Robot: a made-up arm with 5 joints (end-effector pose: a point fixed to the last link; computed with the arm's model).
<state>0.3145 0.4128 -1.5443 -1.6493 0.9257</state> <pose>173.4 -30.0 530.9 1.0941 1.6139 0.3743</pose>
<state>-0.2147 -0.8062 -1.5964 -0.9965 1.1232</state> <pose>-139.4 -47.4 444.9 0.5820 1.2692 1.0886</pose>
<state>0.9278 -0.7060 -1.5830 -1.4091 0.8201</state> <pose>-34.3 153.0 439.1 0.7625 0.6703 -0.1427</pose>
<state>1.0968 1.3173 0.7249 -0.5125 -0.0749</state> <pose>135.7 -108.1 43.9 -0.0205 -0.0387 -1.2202</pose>
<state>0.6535 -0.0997 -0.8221 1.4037 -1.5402</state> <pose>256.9 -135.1 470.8 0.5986 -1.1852 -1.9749</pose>
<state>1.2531 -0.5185 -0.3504 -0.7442 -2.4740</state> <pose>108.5 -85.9 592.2 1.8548 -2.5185 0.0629</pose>
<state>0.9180 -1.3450 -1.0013 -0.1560 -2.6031</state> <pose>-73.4 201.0 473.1 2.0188 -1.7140 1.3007</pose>
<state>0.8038 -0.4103 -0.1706 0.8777 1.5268</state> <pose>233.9 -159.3 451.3 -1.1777 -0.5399 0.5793</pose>
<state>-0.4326 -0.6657 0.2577 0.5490 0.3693</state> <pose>265.0 86.0 433.5 0.0816 -1.4567 0.6181</pose>
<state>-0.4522 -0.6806 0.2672 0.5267 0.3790</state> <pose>261.6 88.8 435.8 0.0907 -1.4866 0.6363</pose>
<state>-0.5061 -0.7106 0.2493 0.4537 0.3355</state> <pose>251.2 95.4 450.8 0.1765 -1.6030 0.6180</pose>
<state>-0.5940 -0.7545 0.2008 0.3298 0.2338</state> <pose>230.3 102.1 478.3 0.3714 -1.7914 0.5544</pose>
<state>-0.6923 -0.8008 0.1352 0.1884 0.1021</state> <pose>202.0 101.9 508.9 0.6532 -1.9749 0.4612</pose>
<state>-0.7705 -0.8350 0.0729 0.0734 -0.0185</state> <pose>176.8 94.7 532.1 0.9301 -2.0892 0.3719</pose>
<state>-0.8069 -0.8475 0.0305 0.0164 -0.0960</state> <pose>163.6 88.1 543.7 1.0968 -2.1286 0.3155</pose>
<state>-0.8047 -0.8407 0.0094 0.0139 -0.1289</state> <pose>162.5 86.6 546.6 1.1360 -2.1240 0.2939</pose>
